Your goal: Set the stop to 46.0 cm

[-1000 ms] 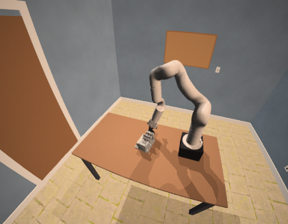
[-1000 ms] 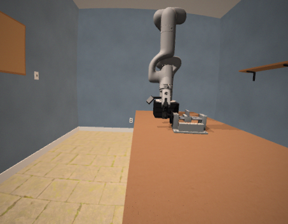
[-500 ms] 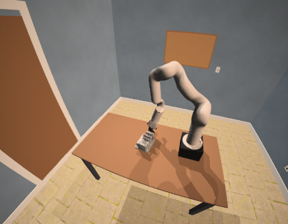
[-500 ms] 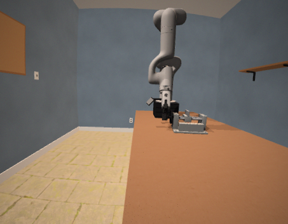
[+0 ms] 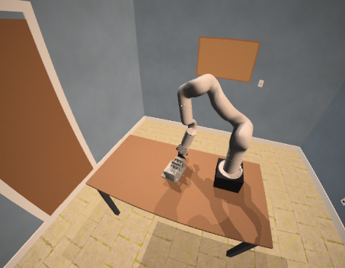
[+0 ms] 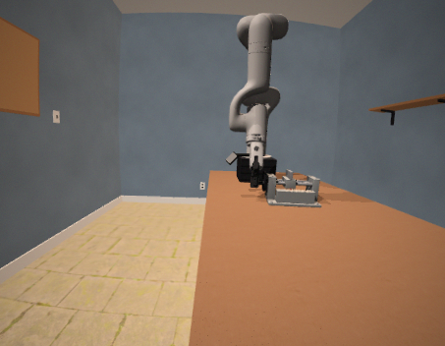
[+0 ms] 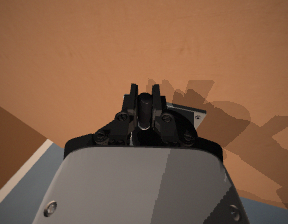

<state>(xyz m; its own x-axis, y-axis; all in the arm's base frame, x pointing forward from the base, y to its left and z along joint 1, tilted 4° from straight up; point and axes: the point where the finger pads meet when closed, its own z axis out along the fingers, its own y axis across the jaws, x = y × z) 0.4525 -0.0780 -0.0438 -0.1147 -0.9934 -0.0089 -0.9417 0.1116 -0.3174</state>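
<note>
Now: hand 2 cm to the right of the black handwheel. Round my hand: dark round handwheel handle 1 cm to the left.
</note>
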